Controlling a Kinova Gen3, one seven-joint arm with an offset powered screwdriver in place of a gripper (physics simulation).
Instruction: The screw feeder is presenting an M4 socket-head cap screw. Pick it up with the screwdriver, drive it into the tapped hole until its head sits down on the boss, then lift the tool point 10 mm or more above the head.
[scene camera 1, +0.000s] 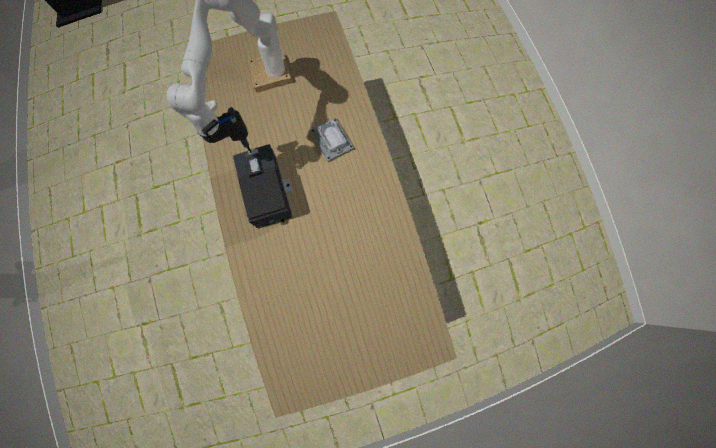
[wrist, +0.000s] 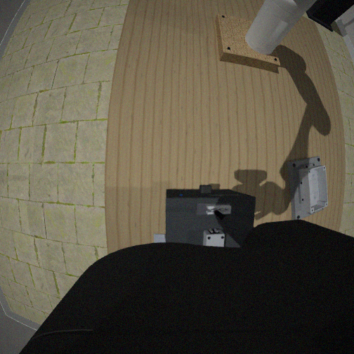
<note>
In view: a flat base plate (wrist: 293, 171).
</note>
